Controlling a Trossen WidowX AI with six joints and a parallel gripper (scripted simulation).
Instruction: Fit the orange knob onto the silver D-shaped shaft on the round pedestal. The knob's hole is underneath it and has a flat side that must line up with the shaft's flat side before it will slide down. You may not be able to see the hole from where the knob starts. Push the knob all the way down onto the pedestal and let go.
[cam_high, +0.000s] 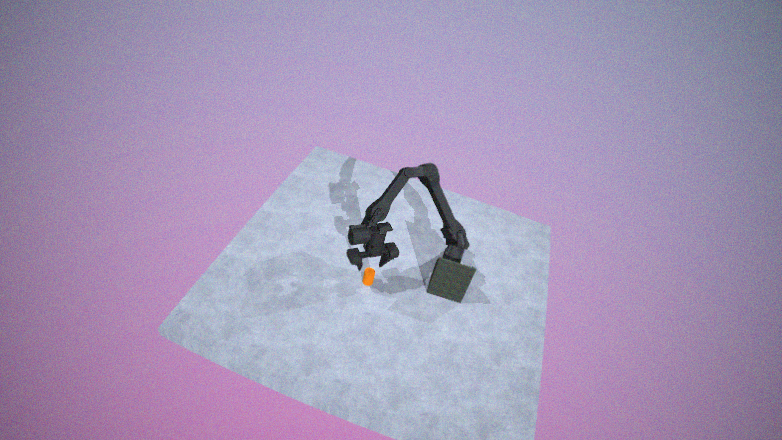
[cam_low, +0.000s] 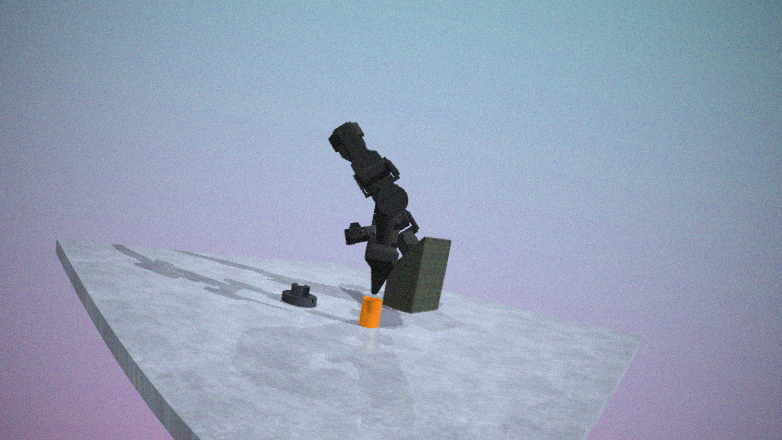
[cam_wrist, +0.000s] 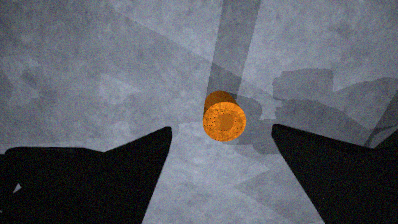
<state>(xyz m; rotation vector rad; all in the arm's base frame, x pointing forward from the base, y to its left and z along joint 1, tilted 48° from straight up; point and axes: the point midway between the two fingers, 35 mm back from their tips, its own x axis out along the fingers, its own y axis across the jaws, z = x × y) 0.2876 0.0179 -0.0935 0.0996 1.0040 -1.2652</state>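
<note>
Now: the orange knob 30 mm below my gripper tip. From my gripper tip the other things lie so: round pedestal: 20 mm ahead, 190 mm to the right, 50 mm below.
</note>
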